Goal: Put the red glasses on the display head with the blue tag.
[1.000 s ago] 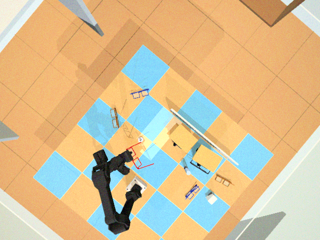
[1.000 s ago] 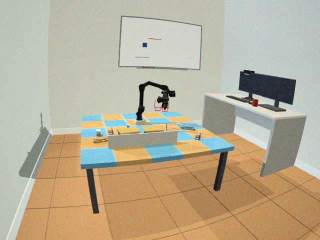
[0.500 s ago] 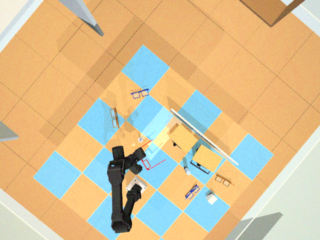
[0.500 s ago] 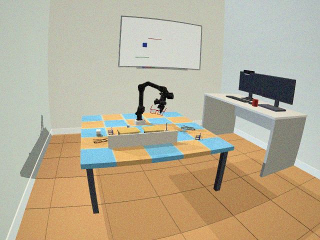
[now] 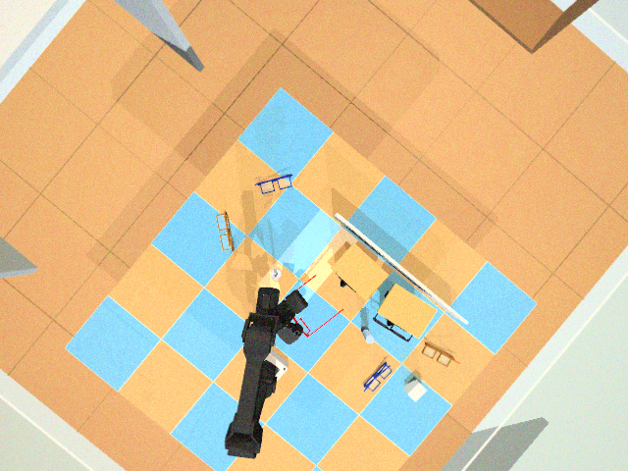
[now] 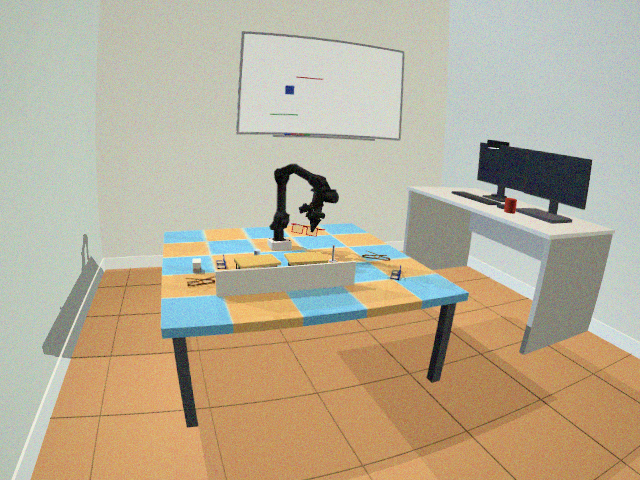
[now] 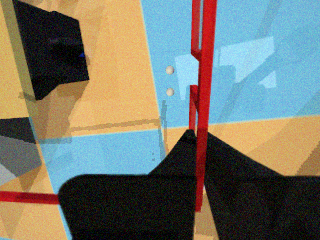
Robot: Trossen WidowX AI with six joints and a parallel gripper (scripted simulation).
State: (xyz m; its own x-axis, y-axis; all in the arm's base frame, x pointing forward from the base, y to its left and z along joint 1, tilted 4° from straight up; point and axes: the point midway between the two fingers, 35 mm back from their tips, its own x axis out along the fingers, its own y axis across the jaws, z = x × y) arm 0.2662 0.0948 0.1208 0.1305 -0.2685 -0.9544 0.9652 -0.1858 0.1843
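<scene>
My gripper tip is now 40 mm to the left of the red glasses, 40 mm below it and 40 mm short of it. Also, from my gripper tip: white cube: 580 mm to the right, 120 mm below; then blue glasses: 450 mm to the right, 140 mm below, 50 mm behind; then long white panel: 330 mm ahead, 230 mm to the right, 90 mm below.
</scene>
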